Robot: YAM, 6 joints.
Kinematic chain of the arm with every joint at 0, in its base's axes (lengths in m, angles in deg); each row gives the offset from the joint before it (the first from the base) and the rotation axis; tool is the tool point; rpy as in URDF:
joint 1: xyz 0 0 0.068 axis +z
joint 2: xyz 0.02 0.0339 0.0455 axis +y
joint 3: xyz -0.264 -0.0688 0 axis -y
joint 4: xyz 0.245 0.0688 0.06 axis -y
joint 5: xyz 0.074 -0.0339 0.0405 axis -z
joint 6: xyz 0.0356 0 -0.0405 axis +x
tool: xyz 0 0 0 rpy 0 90 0
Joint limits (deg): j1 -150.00..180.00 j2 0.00..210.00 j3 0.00..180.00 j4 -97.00..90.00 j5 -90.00..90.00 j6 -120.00..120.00
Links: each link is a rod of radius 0.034 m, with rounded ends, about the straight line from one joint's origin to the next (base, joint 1, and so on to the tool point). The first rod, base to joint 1, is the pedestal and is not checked.
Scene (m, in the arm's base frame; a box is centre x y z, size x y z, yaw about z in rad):
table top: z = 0
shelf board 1: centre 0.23 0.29 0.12 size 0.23 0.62 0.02 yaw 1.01
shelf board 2: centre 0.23 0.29 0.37 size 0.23 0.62 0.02 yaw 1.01
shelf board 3: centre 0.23 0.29 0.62 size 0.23 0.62 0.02 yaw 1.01
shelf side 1: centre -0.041 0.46 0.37 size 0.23 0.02 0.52 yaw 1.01
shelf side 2: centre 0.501 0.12 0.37 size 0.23 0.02 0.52 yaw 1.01
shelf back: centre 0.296 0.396 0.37 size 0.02 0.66 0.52 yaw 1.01
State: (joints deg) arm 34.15 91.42 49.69 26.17 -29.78 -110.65
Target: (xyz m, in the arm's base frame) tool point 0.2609 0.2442 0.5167
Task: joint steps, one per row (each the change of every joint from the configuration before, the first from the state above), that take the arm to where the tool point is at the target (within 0.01 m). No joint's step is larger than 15 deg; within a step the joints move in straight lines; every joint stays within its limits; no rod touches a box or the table.
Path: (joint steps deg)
1: -6.67 -13.30 -9.50 -1.79 -0.76 0.00
2: -6.67 -13.29 -9.49 -1.80 -0.75 0.00
3: -6.66 -13.30 -9.50 -1.79 -0.76 0.00
4: 0.84 0.29 11.46 2.28 1.79 0.00
5: 0.85 0.28 11.47 2.29 1.79 0.00
6: 0.85 0.28 11.47 2.29 1.78 0.00
7: 0.85 0.29 11.46 2.28 1.79 0.00
8: 7.68 13.29 9.74 1.06 -0.41 0.00
9: 7.69 13.29 9.74 1.06 -0.40 0.00
10: 7.68 13.29 9.74 1.07 -0.41 0.00

